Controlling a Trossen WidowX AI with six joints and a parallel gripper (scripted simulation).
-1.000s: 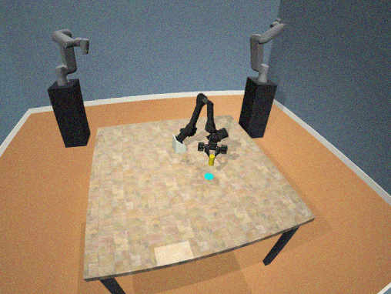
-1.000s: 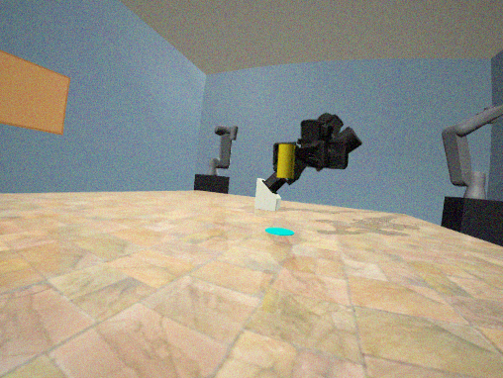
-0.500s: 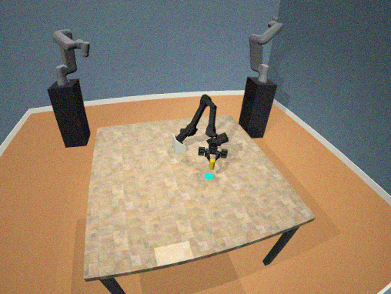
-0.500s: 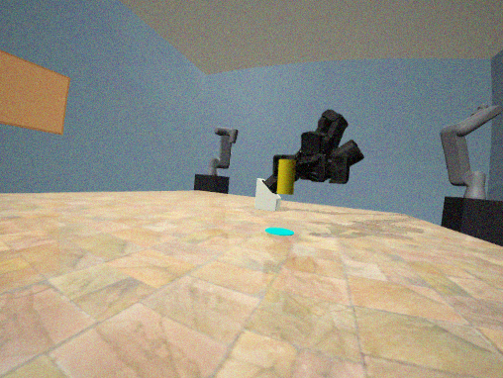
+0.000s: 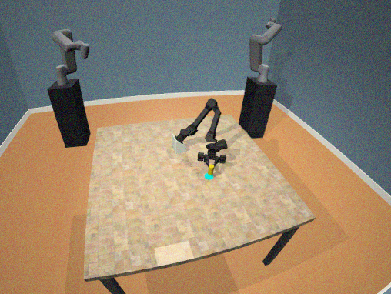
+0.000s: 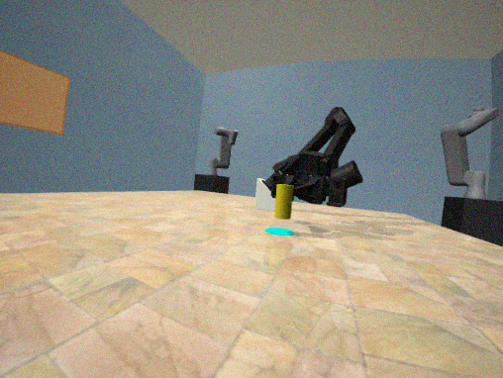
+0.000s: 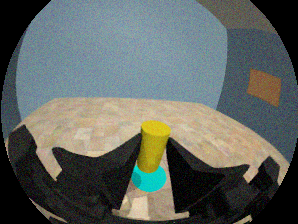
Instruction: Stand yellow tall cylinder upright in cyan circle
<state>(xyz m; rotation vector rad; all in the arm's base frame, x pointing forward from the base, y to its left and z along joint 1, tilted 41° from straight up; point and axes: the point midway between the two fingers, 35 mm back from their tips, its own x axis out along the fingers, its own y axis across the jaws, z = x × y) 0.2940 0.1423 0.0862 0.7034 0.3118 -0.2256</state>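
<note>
Now: gripper tip 80 mm above the cyan circle. Also, from my gripper tip: yellow cylinder 20 mm below.
</note>
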